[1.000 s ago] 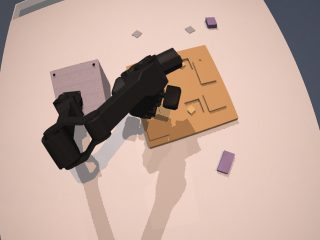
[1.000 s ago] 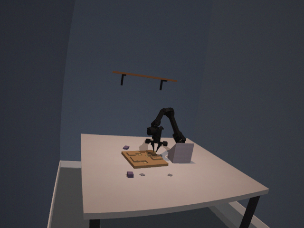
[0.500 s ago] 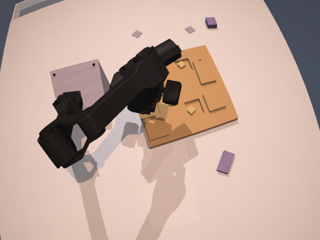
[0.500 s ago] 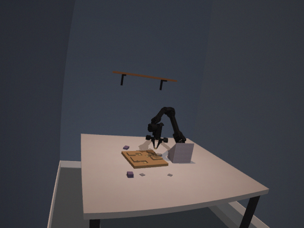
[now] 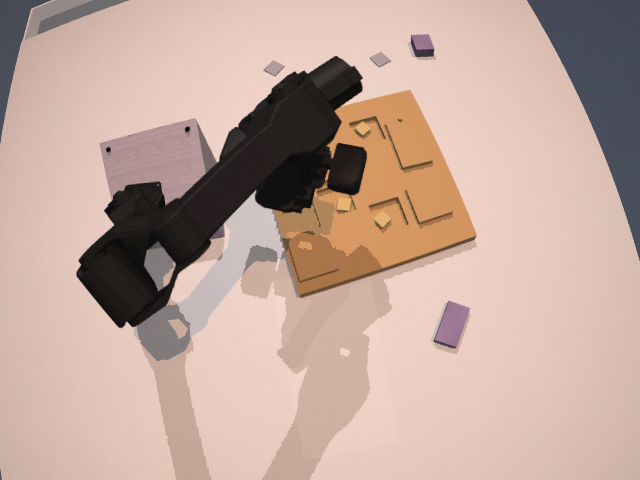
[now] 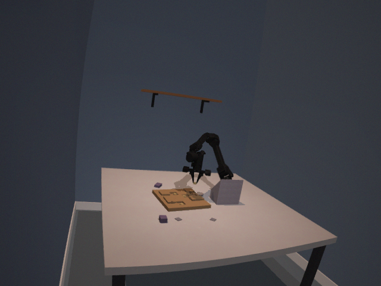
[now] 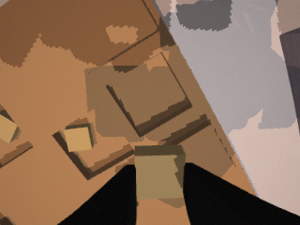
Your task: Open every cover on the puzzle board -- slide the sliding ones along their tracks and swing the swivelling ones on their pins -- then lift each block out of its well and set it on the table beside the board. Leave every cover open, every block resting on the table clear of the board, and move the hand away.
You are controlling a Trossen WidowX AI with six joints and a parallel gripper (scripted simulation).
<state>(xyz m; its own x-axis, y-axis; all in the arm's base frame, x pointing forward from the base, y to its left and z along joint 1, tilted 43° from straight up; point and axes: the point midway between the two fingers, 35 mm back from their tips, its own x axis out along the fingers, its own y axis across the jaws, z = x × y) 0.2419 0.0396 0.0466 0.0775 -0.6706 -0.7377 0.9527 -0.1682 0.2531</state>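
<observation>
My gripper tip is now 10 cm short of the orange puzzle board, 9 cm above it and 2 cm to the right of it. Round my gripper tip: flat purple block: 22 cm ahead, 20 cm to the right, 10 cm below.
</observation>
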